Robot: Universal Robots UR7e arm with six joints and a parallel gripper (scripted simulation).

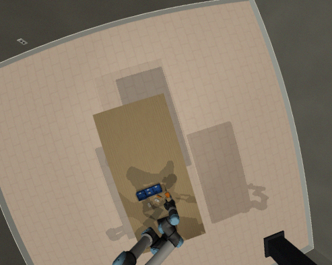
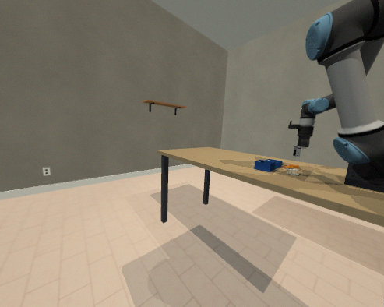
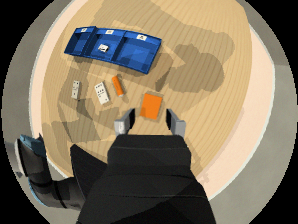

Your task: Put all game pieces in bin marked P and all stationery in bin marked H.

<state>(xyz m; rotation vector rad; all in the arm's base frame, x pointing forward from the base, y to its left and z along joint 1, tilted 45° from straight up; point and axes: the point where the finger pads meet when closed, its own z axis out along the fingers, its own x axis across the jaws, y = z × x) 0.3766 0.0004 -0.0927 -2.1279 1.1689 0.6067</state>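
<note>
My gripper is now 80 mm above the orange block. Also, from my hand: orange stick 90 mm to the left, 80 mm below.
</note>
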